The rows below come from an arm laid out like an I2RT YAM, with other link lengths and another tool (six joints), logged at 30 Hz.
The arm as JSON. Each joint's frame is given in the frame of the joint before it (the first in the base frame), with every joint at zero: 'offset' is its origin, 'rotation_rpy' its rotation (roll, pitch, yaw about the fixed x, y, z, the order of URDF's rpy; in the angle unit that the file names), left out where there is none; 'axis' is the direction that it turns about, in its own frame. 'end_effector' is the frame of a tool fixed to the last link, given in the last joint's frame.
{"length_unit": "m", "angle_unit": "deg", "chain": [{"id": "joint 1", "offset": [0.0, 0.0, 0.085], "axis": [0.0, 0.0, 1.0]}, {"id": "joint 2", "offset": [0.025, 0.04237, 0.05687], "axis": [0.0, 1.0, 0.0]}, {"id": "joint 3", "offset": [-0.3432, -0.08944, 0.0], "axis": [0.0, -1.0, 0.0]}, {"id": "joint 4", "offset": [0.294, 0.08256, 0.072], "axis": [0.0, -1.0, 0.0]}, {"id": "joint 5", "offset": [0.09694, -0.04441, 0.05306], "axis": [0.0, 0.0, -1.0]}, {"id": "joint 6", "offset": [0.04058, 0.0, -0.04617], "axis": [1.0, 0.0, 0.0]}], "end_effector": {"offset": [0.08, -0.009, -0.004], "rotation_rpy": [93.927, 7.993, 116.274]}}
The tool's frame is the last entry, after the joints.
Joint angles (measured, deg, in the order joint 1, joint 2, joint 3, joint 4, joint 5, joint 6), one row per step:
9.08, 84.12, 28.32, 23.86, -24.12, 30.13
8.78, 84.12, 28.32, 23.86, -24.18, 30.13
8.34, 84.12, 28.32, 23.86, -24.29, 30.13
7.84, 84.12, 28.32, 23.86, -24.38, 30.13
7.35, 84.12, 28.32, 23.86, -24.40, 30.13
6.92, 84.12, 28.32, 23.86, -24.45, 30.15
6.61, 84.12, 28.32, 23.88, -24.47, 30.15
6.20, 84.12, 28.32, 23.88, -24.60, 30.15
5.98, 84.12, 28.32, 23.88, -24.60, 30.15
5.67, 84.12, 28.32, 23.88, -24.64, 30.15
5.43, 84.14, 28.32, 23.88, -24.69, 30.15
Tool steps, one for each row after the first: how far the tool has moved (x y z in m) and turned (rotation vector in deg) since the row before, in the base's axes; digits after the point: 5 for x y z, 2 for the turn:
0.00044, -0.00189, 0.00002, 0.03, 0.00, -0.25
0.00061, -0.00273, 0.00004, 0.06, 0.01, -0.35
0.00070, -0.00317, 0.00004, 0.05, 0.01, -0.42
0.00073, -0.00324, 0.00001, 0.01, 0.00, -0.47
0.00058, -0.00279, 0.00002, 0.04, 0.01, -0.40
0.00046, -0.00204, 0.00007, 0.01, -0.02, -0.29
0.00045, -0.00251, 0.00005, 0.07, 0.01, -0.30
0.00030, -0.00148, 0.00000, 0.00, 0.00, -0.22
0.00037, -0.00201, 0.00002, 0.02, 0.00, -0.28
0.00028, -0.00152, -0.00011, 0.02, 0.02, -0.20

